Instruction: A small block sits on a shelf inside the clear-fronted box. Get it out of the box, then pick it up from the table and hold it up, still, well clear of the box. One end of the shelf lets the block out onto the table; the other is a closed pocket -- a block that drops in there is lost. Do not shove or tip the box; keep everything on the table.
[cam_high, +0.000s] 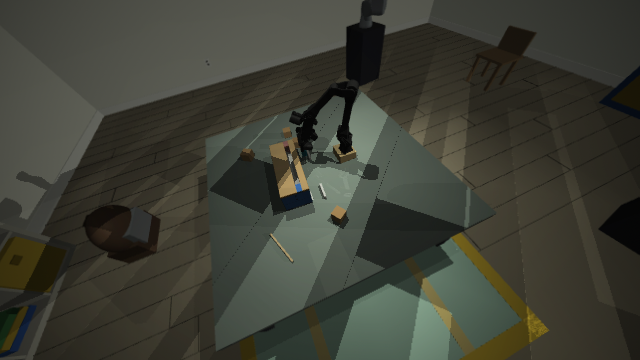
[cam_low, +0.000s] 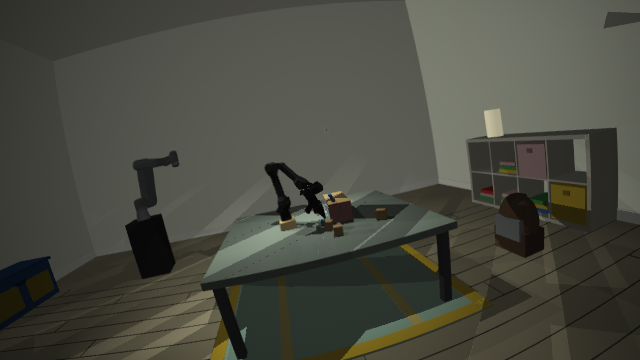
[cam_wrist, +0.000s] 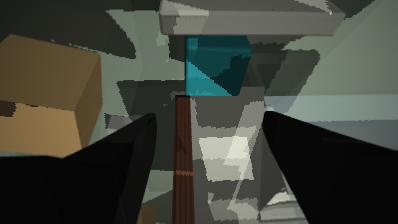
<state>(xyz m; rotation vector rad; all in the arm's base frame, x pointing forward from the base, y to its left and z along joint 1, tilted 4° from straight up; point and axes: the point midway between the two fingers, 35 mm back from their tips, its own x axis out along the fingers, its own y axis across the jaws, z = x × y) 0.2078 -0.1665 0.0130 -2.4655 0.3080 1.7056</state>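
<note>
Now: gripper tip 10 mm past the teal block, 10 mm to the right of it and 40 mm above it. The rest, counted from my gripper tip: tan box 100 mm ahead, 150 mm to the left, 10 mm above; then thin stick 360 mm ahead, 470 mm to the left, 50 mm below.
</note>
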